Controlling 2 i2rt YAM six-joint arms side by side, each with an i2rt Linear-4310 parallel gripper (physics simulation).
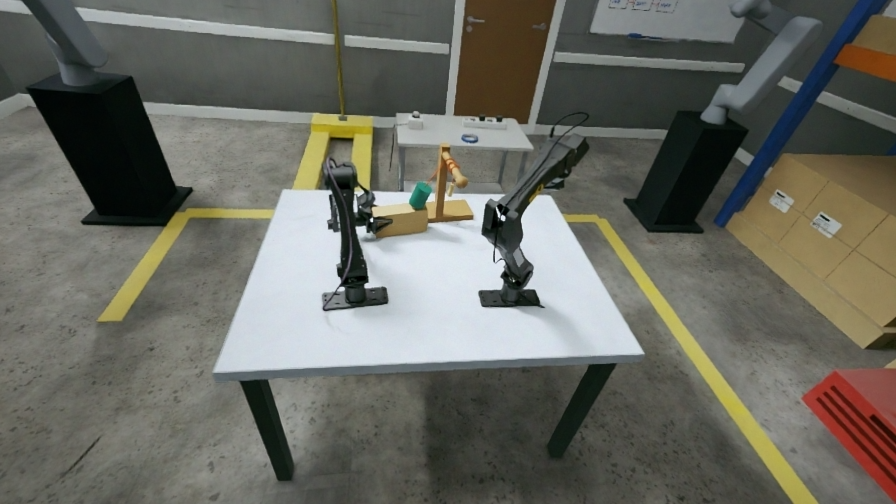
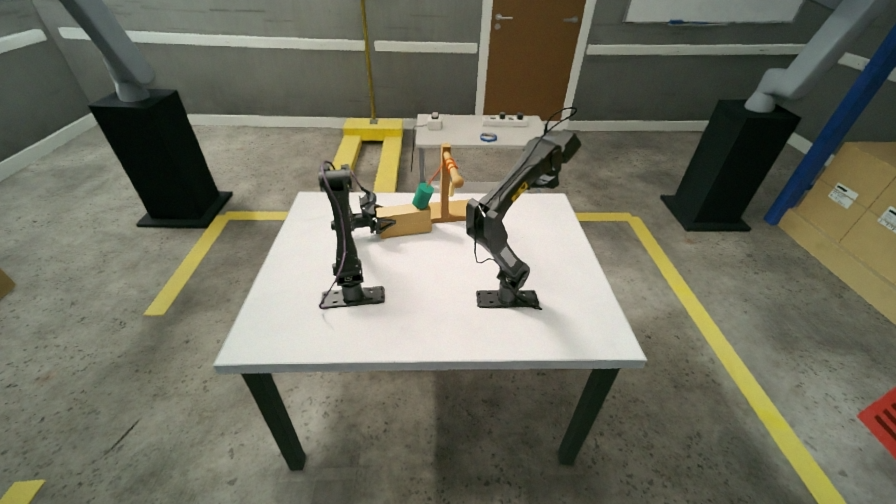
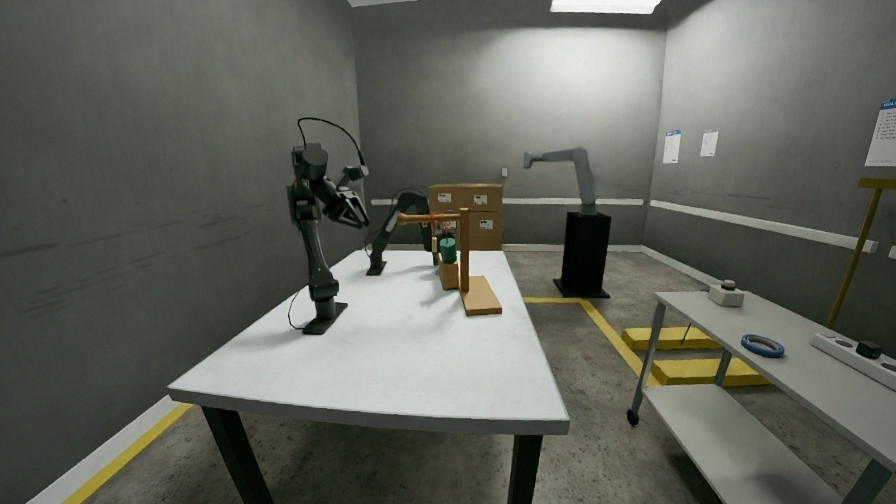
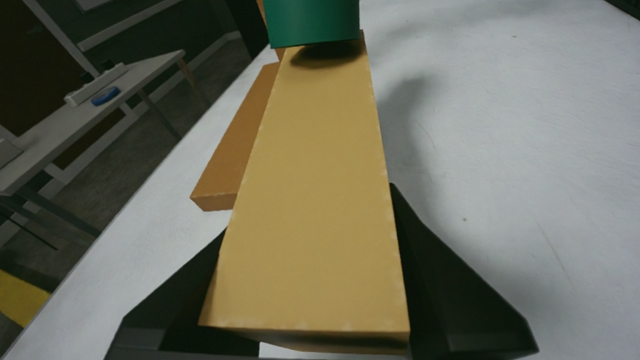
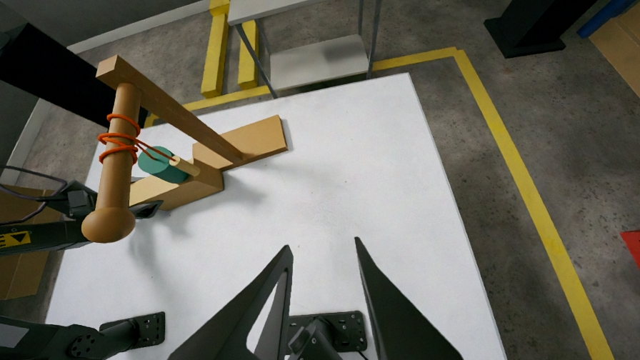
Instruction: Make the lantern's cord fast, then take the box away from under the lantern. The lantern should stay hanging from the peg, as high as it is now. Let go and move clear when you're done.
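The orange cord (image 5: 122, 135) is wound around the wooden peg (image 5: 114, 185) (image 1: 461, 181) (image 3: 410, 218) in several turns. A small pale wooden toggle (image 5: 185, 166) hangs by it. The green lantern (image 1: 419, 195) (image 2: 422, 196) (image 3: 447, 250) (image 4: 315, 20) (image 5: 162, 165) hangs tilted over the far end of the box (image 1: 401, 221) (image 2: 407, 222) (image 3: 448, 275) (image 4: 310, 190) (image 5: 192, 192); whether an edge touches it is unclear. My left gripper (image 1: 383, 215) (image 4: 323, 196) is shut on the box's near end, a finger along each side. My right gripper (image 5: 322, 246) (image 3: 364, 223) is partly open, empty, raised away from the peg.
The stand's upright post (image 5: 180, 117) (image 1: 441, 194) rises from a flat wooden base (image 1: 460, 210) (image 3: 481, 297) (image 4: 237, 135) beside the box. The peg juts out above the table (image 1: 438, 338) (image 3: 375, 376). A side table (image 1: 432, 136) stands beyond the table's far edge.
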